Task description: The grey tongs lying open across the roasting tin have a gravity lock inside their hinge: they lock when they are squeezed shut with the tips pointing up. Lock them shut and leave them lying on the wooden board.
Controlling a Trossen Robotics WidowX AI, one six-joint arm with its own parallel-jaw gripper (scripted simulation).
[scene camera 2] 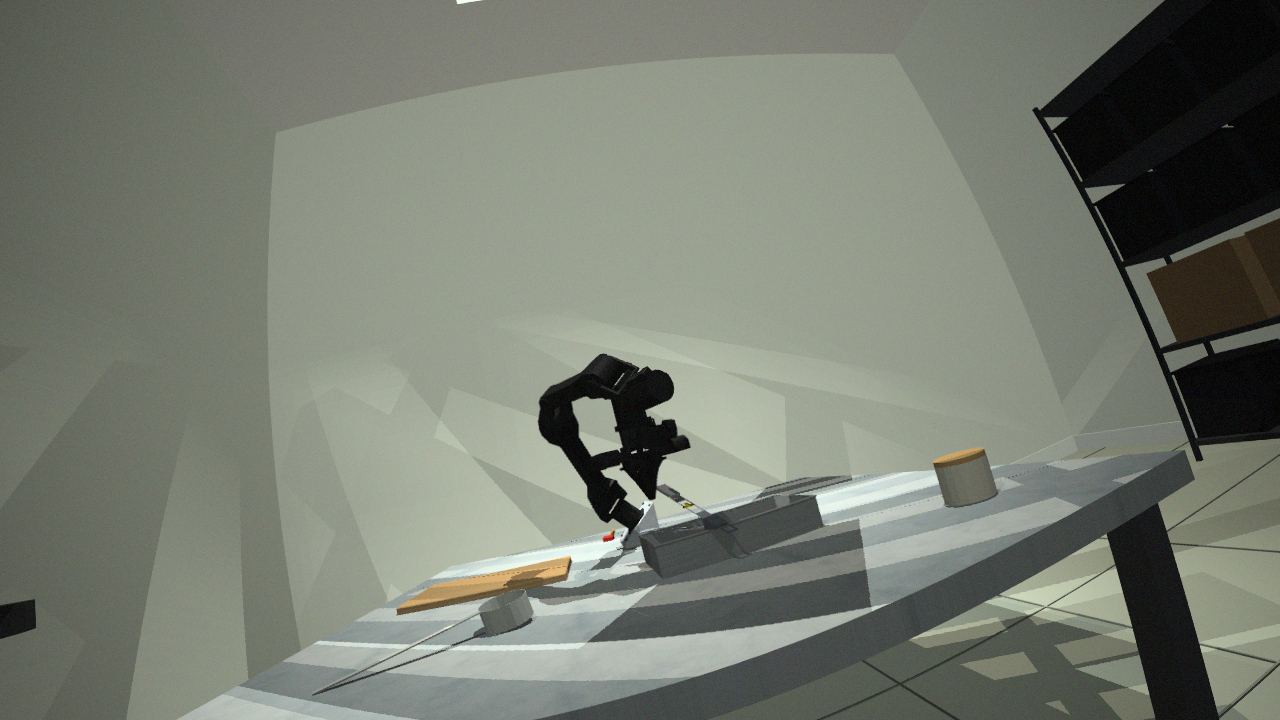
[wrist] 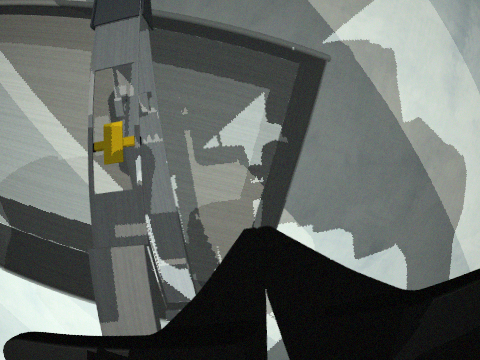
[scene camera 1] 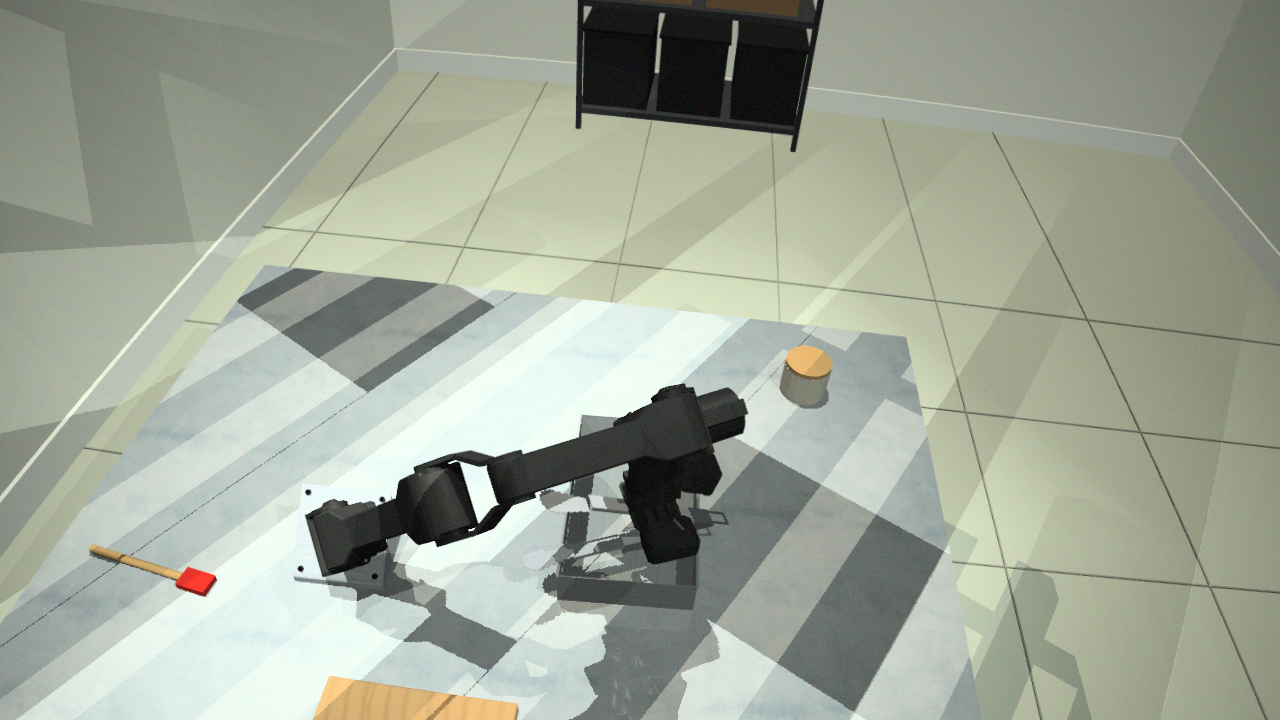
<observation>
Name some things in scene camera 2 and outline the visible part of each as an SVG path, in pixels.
My gripper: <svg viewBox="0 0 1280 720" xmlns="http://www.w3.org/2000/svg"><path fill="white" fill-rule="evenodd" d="M616 420L617 426L614 429L615 433L619 432L622 443L620 452L612 450L599 453L590 458L589 467L590 472L593 473L605 470L608 467L619 466L621 463L620 471L624 470L651 501L656 499L659 467L663 460L667 459L667 456L663 456L688 449L690 444L689 439L684 434L677 436L678 429L675 420L663 420L661 425L656 425L655 420L651 416L647 417L646 412Z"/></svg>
A grey dish with long handle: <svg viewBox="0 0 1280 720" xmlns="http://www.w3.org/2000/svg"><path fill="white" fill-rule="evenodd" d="M525 590L520 589L493 597L491 600L489 599L487 602L484 602L483 605L480 605L476 613L432 635L430 634L430 636L404 647L389 656L381 658L381 660L379 659L373 664L371 663L354 673L346 675L335 682L333 681L333 683L331 682L316 691L314 690L312 696L344 680L346 681L346 679L362 673L383 661L385 662L385 660L393 658L405 652L405 650L411 649L418 644L420 645L420 643L476 615L480 615L488 634L506 632L514 627L516 628L534 615Z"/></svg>
</observation>
